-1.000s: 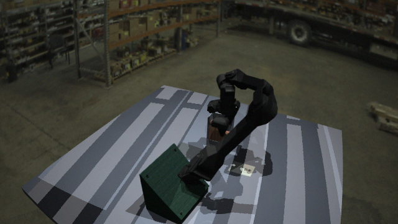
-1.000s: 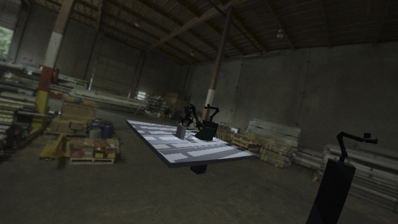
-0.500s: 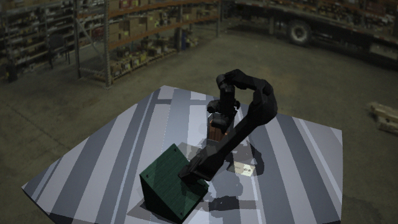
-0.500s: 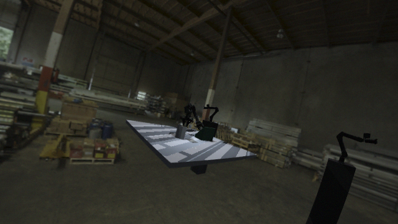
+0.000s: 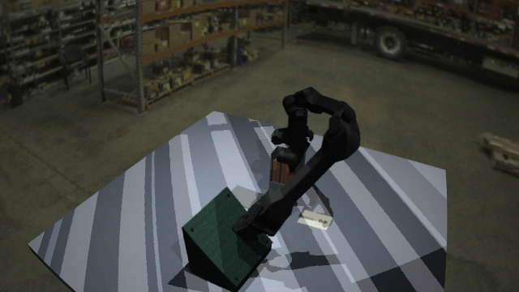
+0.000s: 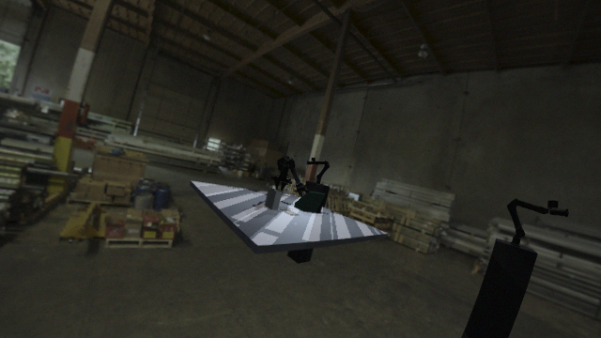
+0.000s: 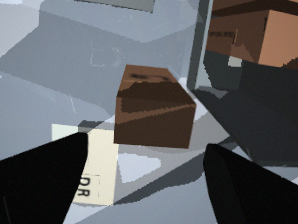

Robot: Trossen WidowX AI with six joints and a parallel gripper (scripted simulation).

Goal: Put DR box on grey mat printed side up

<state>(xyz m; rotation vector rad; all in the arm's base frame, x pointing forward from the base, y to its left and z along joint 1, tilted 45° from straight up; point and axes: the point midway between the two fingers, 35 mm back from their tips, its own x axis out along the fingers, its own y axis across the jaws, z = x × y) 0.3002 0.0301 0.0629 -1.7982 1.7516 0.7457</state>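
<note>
Right now my gripper tip is 4 cm past the grey mat, 14 cm to the right of it and 14 cm above it. From my gripper tip the other things lie so: white card: 5 cm behind, 11 cm to the right, 14 cm below.
</note>
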